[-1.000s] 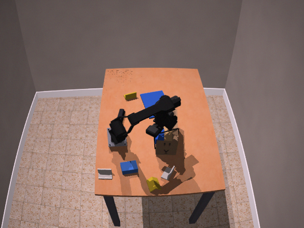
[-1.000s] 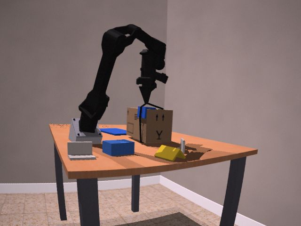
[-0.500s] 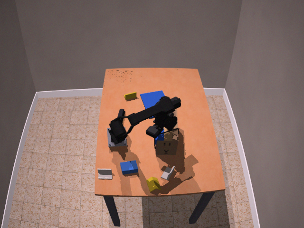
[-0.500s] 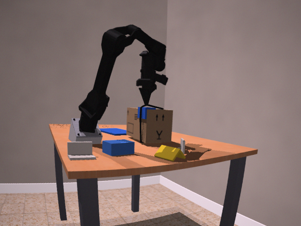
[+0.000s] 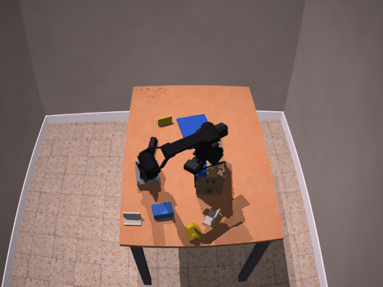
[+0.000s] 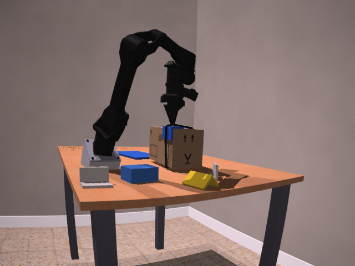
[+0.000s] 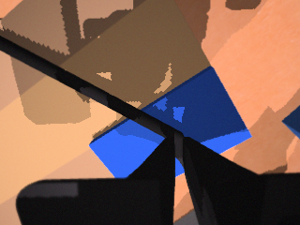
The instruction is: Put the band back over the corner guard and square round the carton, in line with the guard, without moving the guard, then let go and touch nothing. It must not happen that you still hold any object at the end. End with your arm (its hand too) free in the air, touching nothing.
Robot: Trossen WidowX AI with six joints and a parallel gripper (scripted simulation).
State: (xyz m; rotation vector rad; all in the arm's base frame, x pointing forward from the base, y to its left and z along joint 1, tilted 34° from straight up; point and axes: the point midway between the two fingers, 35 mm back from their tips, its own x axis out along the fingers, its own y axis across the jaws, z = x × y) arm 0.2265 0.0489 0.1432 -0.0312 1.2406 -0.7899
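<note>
Right now the blue corner guard is 5 cm below my hand. Also, from my hand: brown carton: 11 cm below, 8 cm to the left, 5 cm ahead; yellow wedge: 24 cm to the right, 17 cm below, 2 cm behind; blue box: 17 cm below, 16 cm behind, 14 cm to the right.
</note>
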